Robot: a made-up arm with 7 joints.
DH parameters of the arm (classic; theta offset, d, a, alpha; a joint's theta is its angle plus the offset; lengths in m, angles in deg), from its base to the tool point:
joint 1: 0 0.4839 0 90
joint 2: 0 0.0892 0 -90
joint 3: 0 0.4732 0.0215 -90
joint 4: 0 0.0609 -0.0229 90
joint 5: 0 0.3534 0 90
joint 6: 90 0.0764 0.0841 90
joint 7: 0 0.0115 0 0
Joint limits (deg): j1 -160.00..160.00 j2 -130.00..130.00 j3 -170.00..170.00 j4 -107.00..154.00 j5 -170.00..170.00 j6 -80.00..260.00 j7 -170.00..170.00
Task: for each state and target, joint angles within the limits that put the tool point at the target. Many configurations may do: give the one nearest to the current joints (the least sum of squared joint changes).
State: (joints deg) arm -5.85 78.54 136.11 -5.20 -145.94 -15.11 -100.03
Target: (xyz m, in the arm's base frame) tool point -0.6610 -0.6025 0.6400
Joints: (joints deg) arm 21.99 83.76 132.96 -18.58 -146.29 -17.47 -100.03
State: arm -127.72 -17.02 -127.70 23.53 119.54 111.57 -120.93
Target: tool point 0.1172 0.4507 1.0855
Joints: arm -143.90 12.74 -140.96 41.29 116.39 114.82 -120.93
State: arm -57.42 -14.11 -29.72 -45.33 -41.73 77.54 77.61
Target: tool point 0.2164 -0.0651 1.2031
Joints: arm -57.75 -29.86 -37.31 -35.73 -44.47 75.67 77.61
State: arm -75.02 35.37 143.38 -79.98 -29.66 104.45 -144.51
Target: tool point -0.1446 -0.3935 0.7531
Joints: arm -67.35 -9.28 149.67 -93.81 -30.26 97.00 -144.51
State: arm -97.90 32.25 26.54 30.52 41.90 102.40 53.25
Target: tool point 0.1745 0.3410 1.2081
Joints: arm -121.59 39.83 35.92 30.90 40.22 94.13 53.25
